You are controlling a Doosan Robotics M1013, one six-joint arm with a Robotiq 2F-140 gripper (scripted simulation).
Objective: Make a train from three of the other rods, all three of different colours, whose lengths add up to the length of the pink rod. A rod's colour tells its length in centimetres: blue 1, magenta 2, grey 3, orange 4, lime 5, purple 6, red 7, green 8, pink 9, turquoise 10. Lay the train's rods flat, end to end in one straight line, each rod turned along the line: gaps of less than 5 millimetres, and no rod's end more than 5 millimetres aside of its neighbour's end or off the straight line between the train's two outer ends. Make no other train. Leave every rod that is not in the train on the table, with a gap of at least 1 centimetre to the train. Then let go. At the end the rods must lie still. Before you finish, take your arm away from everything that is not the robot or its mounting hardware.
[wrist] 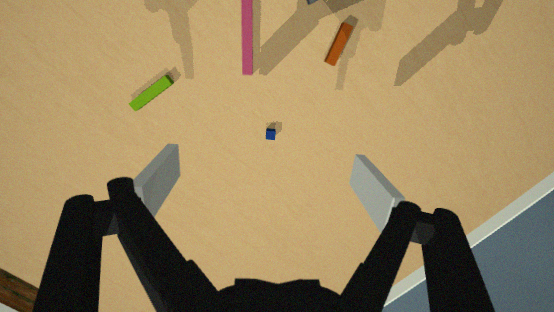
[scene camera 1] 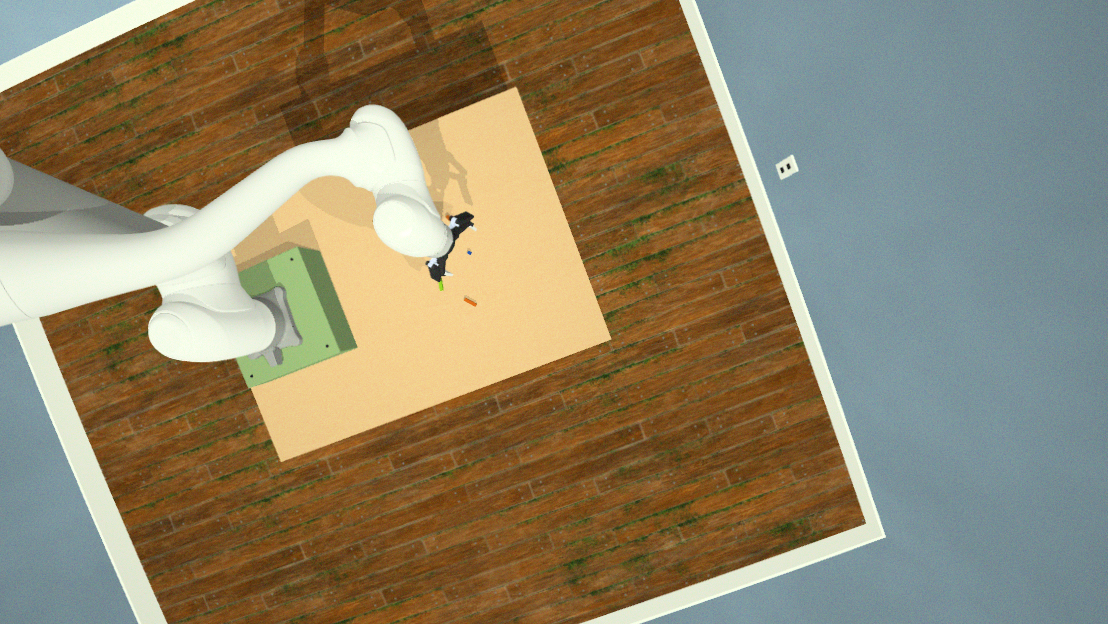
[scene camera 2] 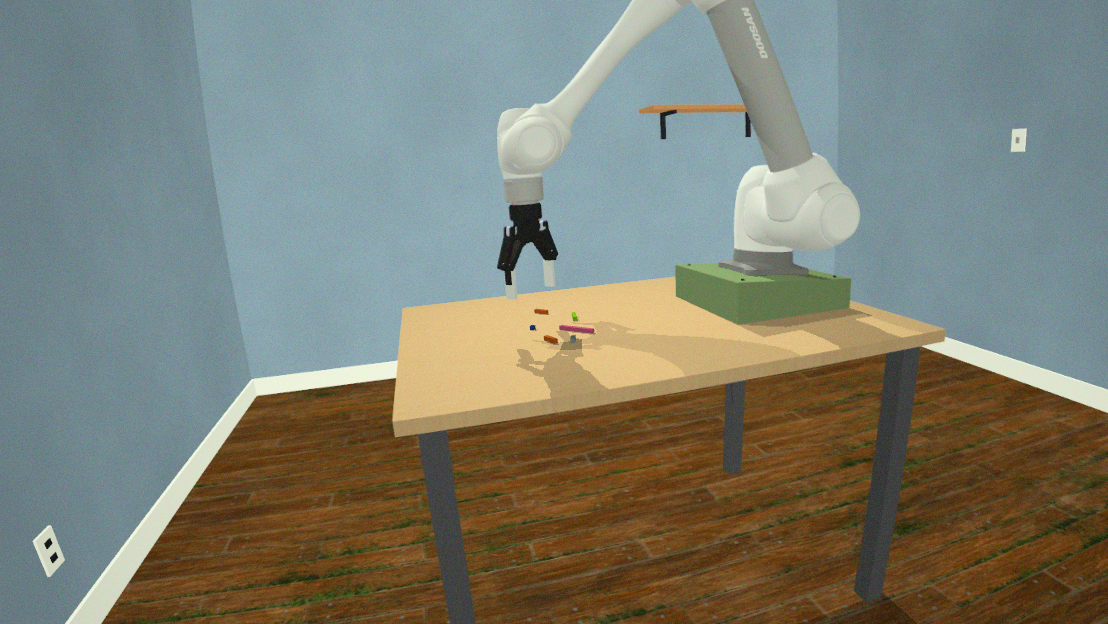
Scene:
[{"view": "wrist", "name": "gripper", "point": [267, 164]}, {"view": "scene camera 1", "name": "gripper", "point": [460, 250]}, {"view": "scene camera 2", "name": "gripper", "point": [531, 292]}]

